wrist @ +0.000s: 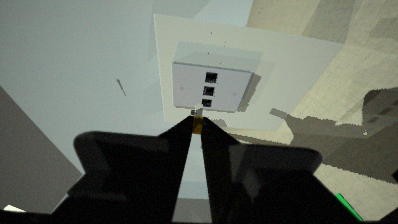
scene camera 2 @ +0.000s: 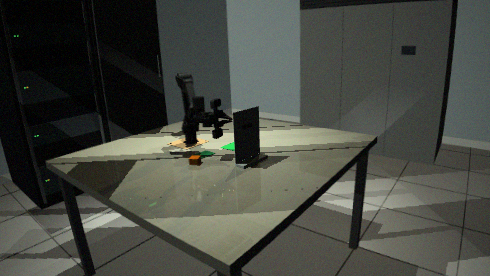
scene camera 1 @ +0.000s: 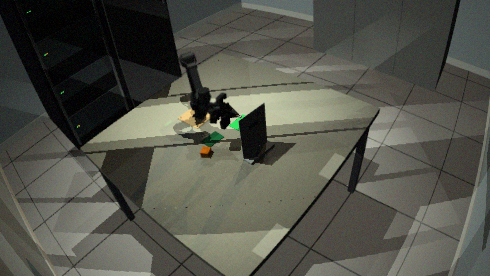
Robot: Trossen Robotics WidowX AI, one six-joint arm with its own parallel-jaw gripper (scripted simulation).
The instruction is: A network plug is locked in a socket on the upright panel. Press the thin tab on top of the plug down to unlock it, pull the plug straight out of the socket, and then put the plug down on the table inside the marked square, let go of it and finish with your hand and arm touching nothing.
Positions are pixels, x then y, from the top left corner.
Scene:
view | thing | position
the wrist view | my gripper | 197,120
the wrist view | upright panel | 248,78
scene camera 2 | upright panel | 245,122
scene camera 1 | upright panel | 253,133

